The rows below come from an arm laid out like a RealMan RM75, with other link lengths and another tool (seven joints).
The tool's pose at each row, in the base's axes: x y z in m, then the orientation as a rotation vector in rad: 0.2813 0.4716 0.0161 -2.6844 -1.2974 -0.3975; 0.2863 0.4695 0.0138 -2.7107 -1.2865 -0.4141; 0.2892 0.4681 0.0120 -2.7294 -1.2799 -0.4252; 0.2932 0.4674 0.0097 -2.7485 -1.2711 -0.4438; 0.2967 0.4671 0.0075 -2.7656 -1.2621 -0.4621; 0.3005 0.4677 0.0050 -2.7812 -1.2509 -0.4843; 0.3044 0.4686 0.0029 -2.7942 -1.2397 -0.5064; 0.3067 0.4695 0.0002 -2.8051 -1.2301 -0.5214
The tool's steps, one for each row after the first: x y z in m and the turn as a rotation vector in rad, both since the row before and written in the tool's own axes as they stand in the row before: 0.0007 0.0052 0.0026 -0.0248 -0.0007 0.0105; 0.0002 0.0031 0.0020 -0.0177 -0.0013 0.0066; 0.0012 0.0034 0.0029 -0.0205 0.0029 0.0076; 0.0013 0.0027 0.0028 -0.0188 0.0035 0.0074; 0.0020 0.0023 0.0034 -0.0187 0.0065 0.0083; 0.0024 0.0021 0.0032 -0.0166 0.0074 0.0079; 0.0012 0.0008 0.0033 -0.0126 0.0043 0.0068
